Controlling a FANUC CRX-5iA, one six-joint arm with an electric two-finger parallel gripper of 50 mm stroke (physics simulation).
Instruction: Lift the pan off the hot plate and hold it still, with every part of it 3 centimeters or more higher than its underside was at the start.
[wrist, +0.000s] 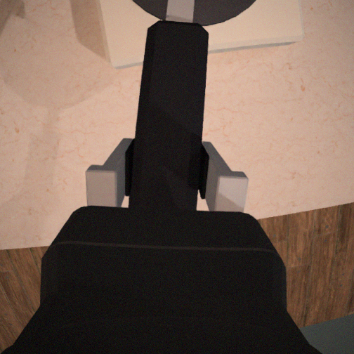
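The pan's black handle runs up the middle of the wrist view, with a grey metal neck at its far end. The pan's bowl is out of view beyond the top edge. My gripper is shut on the handle, one finger pad against each side. The cream hot plate lies beyond and below the handle's far end. Its dark round heating disc shows partly behind the neck. How high the pan's underside is cannot be read from this view.
The hot plate stands on a pinkish, veined table top. A soft rounded shadow with a narrow strip lies on it at the left. The table's near edge crosses the lower part of the view, with a brown wooden floor below.
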